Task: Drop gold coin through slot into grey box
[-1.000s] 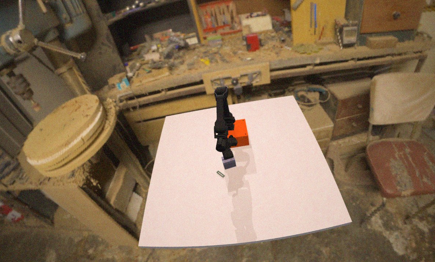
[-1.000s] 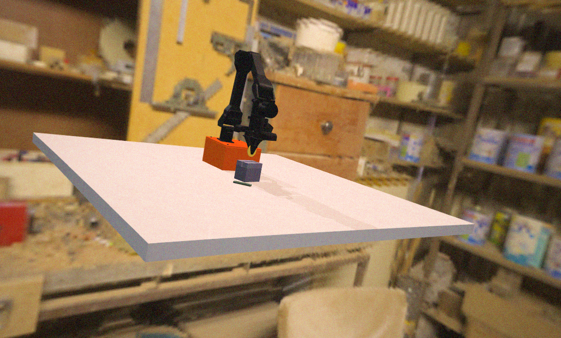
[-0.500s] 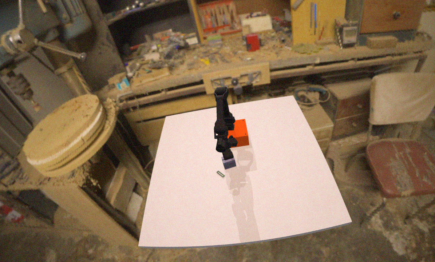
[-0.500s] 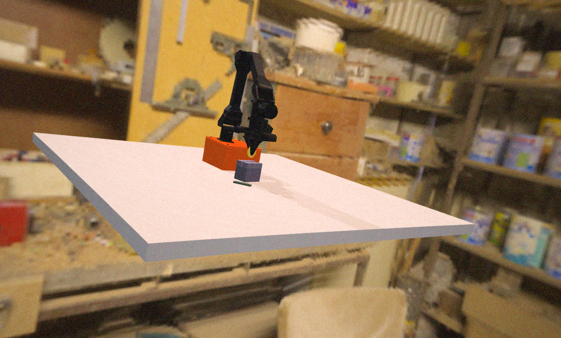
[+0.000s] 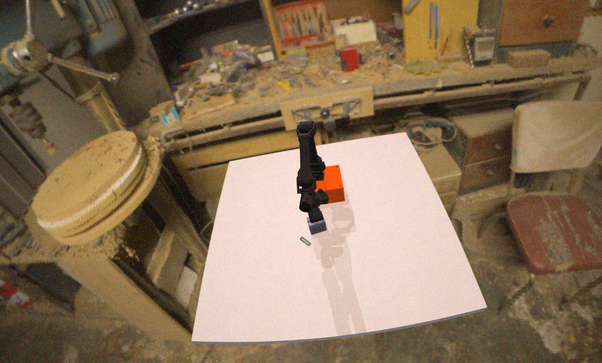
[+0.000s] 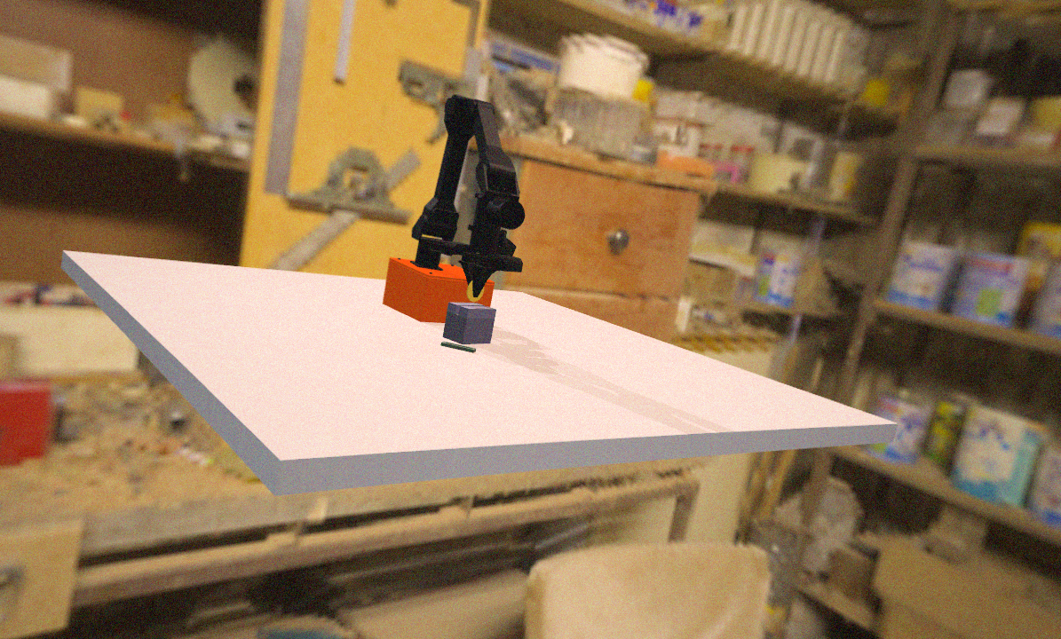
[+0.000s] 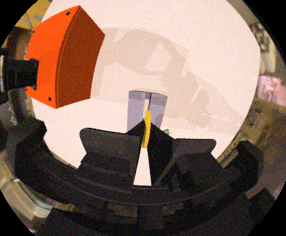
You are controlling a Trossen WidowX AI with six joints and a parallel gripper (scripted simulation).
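Now: the gold coin 1 cm above my gripper tip.
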